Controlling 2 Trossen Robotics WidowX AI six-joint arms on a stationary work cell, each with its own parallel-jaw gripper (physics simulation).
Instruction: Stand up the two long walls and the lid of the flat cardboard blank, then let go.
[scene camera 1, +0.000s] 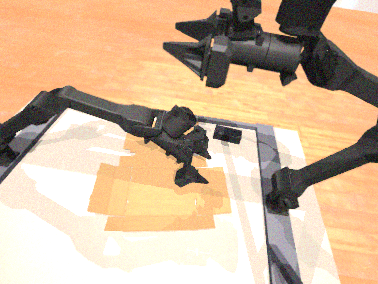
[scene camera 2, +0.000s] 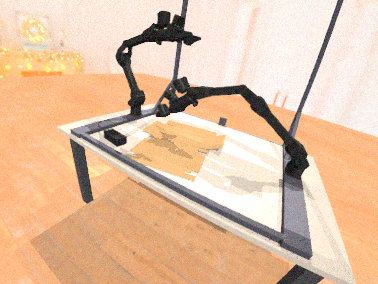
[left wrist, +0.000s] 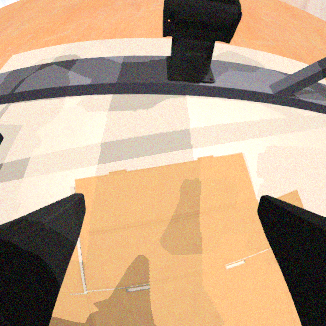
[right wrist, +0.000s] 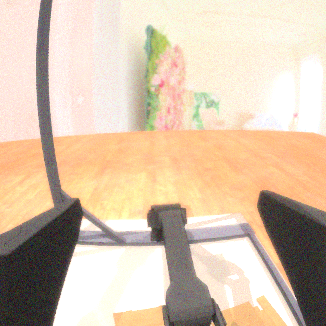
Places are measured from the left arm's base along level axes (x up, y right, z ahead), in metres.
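Pixels of known places: left gripper, fingertip midpoint: (scene camera 1: 209, 170) (left wrist: 175, 204); right gripper, fingertip midpoint: (scene camera 1: 169, 34) (scene camera 2: 196, 36) (right wrist: 171, 204); left arm's base at its link origin: (scene camera 1: 5, 158) (scene camera 2: 292, 173) (right wrist: 158, 235); right arm's base at its link origin: (scene camera 1: 276, 205) (scene camera 2: 135, 114) (left wrist: 188, 69).
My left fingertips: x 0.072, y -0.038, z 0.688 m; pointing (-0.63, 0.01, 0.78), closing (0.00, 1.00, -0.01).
Note:
For each thing: its top centre in the pictures, then the offset to it from my left fingertips. "spot": a spot on its surface instead.
- long strip at its top centre: (scene camera 1: 160, 222) (scene camera 2: 191, 127) dx -0.075, dy +0.152, dz -0.116 m
- far panel at a spot on its surface: (scene camera 1: 142, 145) spot: dx -0.081, dy -0.126, dz -0.255 m
- small black box at its top centre: (scene camera 1: 228, 131) (scene camera 2: 114, 133) dx -0.056, dy -0.251, dz +0.064 m
The cardboard blank (scene camera 1: 160, 197) (scene camera 2: 185, 160) (left wrist: 145, 200) (right wrist: 137, 319) lies flat on the table, its flaps spread out. A long strip (scene camera 1: 160, 223) runs along its near side in scene camera 1, flat. The far panel (scene camera 1: 142, 145) is also flat and partly hidden by the left arm. My left gripper (scene camera 1: 208, 170) (scene camera 2: 164, 102) (left wrist: 175, 204) is open and empty above the blank, toward its right part in scene camera 1. My right gripper (scene camera 1: 171, 35) (scene camera 2: 199, 38) is open and empty, high up and well away from the blank.
A small black box (scene camera 1: 227, 134) (scene camera 2: 115, 136) sits near the table frame's corner. The dark frame rail (scene camera 2: 185, 192) (left wrist: 135, 89) borders the white surface. The left arm (right wrist: 177, 260) reaches over the table below the right gripper. Shadows fall across the blank.

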